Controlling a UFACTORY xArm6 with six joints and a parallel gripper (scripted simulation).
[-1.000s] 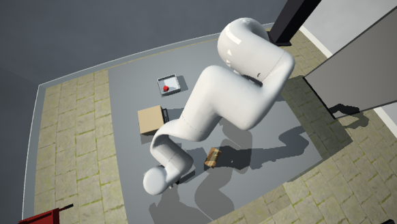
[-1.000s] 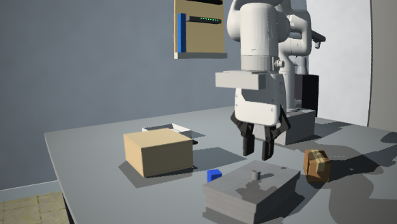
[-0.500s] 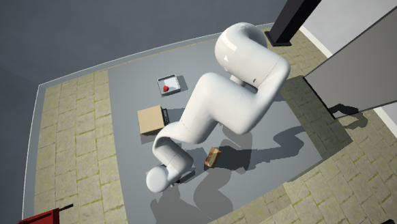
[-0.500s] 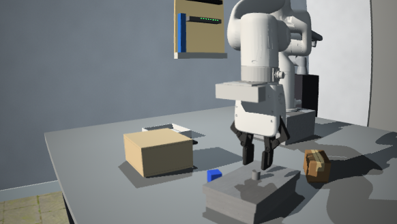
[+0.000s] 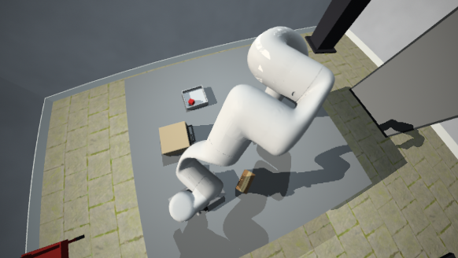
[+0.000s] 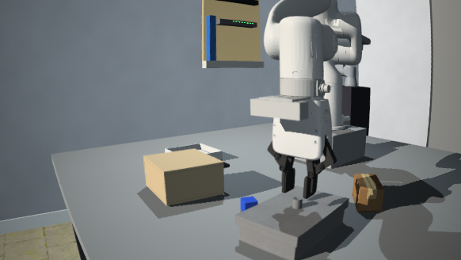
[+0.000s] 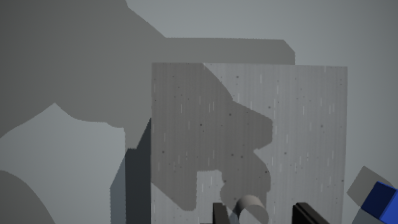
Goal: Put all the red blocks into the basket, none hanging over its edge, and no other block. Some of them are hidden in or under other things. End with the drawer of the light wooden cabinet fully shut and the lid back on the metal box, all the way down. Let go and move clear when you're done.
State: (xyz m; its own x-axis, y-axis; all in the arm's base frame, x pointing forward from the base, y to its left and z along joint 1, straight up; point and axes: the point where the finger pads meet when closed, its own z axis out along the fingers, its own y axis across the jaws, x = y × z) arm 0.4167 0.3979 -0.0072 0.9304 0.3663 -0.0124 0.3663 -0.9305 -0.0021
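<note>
The knobbed lid lies 50 mm below my hand. Also, from my hand: blue block (130 mm to the right, 80 mm below, 30 mm ahead); then green block (230 mm behind, 80 mm below, 40 mm to the right); then cardboard box (220 mm behind, 60 mm below, 20 mm to the right).
</note>
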